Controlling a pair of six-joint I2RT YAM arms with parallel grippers.
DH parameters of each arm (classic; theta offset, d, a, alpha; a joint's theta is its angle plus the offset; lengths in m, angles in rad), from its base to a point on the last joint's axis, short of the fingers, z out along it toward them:
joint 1: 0 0.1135 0.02 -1.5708
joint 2: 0 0 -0.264 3.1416
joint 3: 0.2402 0 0.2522 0
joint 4: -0.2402 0 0.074 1.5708
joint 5: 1.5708 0 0 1.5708
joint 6: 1.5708 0.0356 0 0
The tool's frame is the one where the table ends.
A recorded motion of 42 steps. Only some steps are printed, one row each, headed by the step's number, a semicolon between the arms.
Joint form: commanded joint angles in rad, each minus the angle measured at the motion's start. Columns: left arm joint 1, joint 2, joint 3, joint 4, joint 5, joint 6; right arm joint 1, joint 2, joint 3, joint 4, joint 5, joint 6.
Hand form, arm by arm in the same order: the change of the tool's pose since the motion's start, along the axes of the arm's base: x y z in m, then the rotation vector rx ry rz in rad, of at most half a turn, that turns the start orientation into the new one. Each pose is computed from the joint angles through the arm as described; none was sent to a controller.
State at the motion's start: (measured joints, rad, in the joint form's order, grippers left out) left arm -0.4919 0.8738 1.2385 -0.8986 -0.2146 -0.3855; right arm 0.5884 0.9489 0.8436 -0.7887 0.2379 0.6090
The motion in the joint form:
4: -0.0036 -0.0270 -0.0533 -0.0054 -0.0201 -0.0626; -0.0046 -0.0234 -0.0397 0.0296 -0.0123 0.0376
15: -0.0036 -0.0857 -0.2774 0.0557 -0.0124 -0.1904; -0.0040 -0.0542 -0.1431 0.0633 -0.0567 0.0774
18: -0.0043 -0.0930 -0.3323 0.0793 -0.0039 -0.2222; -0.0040 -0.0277 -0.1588 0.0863 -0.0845 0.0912
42: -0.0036 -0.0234 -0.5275 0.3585 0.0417 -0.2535; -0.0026 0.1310 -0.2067 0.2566 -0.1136 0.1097
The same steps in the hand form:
4: -0.0031 0.0019 -0.0130 -0.0282 0.0353 0.0454; -0.0025 -0.0022 -0.0069 0.0393 -0.0002 -0.0252
15: -0.0015 0.0007 -0.0695 -0.0842 0.1520 0.1118; -0.0101 -0.0052 -0.0330 0.0708 0.0584 -0.0287
18: -0.0002 -0.0005 -0.0841 -0.1013 0.1814 0.1240; -0.0072 -0.0021 -0.0407 0.0862 0.0897 -0.0236
42: 0.0254 -0.0160 -0.1352 -0.1553 0.1926 0.1042; 0.0145 0.0138 -0.0723 0.0955 0.1370 -0.0220

